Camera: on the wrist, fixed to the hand. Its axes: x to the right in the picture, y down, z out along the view.
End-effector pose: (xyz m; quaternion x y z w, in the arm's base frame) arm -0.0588 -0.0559 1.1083 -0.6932 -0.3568 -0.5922 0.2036
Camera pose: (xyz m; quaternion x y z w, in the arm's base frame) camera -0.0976 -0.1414 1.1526 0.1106 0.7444 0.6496 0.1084
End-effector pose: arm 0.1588 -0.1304 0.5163 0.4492 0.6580 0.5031 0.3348
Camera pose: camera 0.0745 -0.1440 0.5755 -0.1868 0.8873 0.1434 0.3965
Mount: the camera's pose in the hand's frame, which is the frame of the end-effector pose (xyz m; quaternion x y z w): 0.0194 0.0343 -0.0961 0.1114 0.1946 -0.6730 0.7049
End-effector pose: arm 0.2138 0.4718 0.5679 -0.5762 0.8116 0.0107 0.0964
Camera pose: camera 0.1616 0.4529 0.6557 0.9436 -0.2042 0.2598 0.0186
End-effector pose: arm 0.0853 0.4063 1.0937 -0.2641 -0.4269 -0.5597 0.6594
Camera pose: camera 0.1442 0.3250 1.0671 0.2835 -0.4127 -0.8421 0.2006
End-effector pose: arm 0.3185 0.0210 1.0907 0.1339 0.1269 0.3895 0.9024
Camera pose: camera 0.2764 0.0717 1.0104 0.0337 0.3985 -0.3208 0.8586
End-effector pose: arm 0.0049 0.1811 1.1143 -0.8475 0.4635 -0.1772 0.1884
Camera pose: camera -0.0556 0.1325 1.1834 -0.8538 -0.2267 -0.4682 0.0178
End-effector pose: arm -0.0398 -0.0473 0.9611 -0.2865 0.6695 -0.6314 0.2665
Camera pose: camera -0.1239 0.0066 0.9328 0.4999 -0.2606 0.7547 0.3354
